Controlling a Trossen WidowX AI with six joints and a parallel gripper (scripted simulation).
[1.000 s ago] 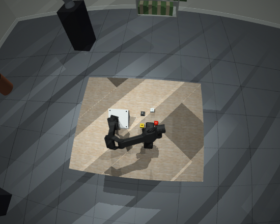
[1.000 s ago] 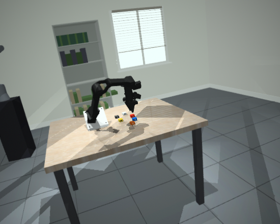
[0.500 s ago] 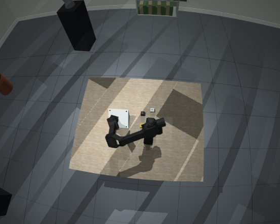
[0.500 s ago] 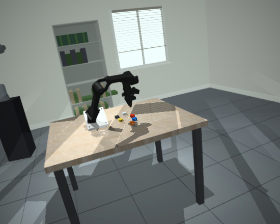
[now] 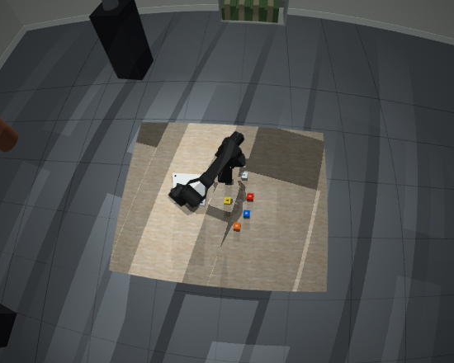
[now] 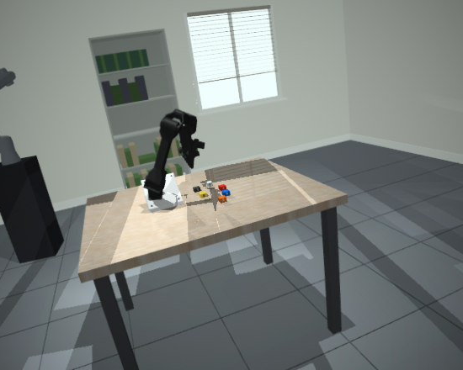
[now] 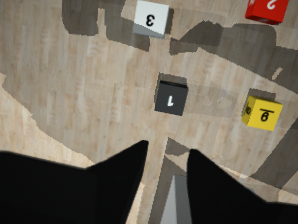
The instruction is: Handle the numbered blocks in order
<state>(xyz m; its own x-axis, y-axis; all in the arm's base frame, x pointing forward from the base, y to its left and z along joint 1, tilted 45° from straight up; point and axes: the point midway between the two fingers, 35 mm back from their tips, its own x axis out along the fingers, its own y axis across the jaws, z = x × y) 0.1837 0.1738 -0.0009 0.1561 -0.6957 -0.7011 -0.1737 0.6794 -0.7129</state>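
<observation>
My gripper tip is now 1 cm short of the black block and 12 cm above it. Round my gripper tip: white block: 8 cm ahead, 5 cm to the left, 12 cm below; yellow block: 3 cm ahead, 11 cm to the right, 12 cm below; red block: 13 cm ahead, 6 cm to the right, 12 cm below.
</observation>
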